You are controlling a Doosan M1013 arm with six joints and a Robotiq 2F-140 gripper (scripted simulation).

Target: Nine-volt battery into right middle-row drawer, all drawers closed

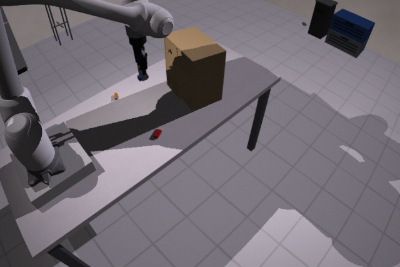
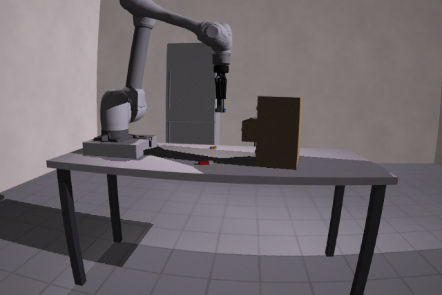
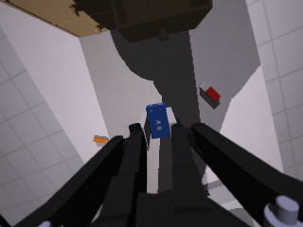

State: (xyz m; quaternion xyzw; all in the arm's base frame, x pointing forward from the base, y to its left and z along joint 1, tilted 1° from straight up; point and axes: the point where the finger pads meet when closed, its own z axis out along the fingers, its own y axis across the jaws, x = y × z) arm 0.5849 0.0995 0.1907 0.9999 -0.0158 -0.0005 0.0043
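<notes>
Right now the blue nine-volt battery is 1 cm ahead of my hand and 2 cm below it. Also, from my hand: red block: 1 cm behind, 15 cm to the right, 26 cm below; small orange thing: 11 cm behind, 22 cm to the left, 26 cm below.
</notes>
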